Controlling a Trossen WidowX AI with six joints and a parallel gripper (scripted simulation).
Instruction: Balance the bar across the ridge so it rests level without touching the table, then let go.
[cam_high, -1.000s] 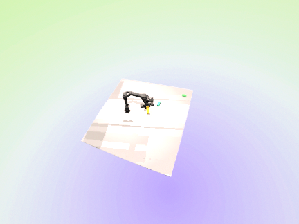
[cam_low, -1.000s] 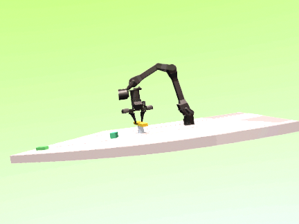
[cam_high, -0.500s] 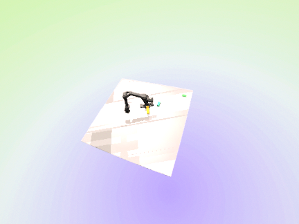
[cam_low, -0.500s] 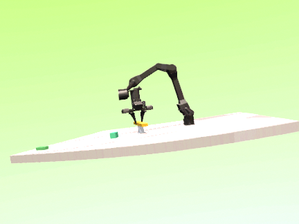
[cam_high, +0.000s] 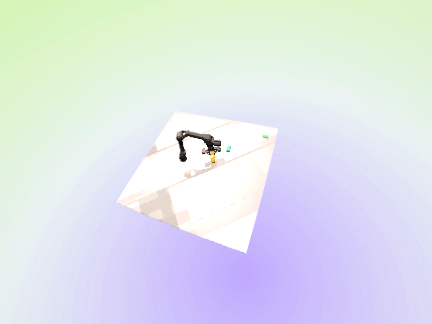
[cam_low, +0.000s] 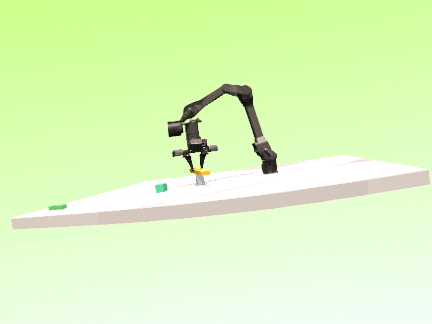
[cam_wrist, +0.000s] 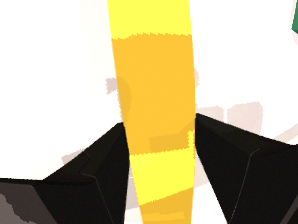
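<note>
My gripper tip is 10 mm past the yellow bar and 20 mm to the right of it. Round my gripper tip: flat green block 440 mm ahead, 400 mm to the left, 50 mm below.
</note>
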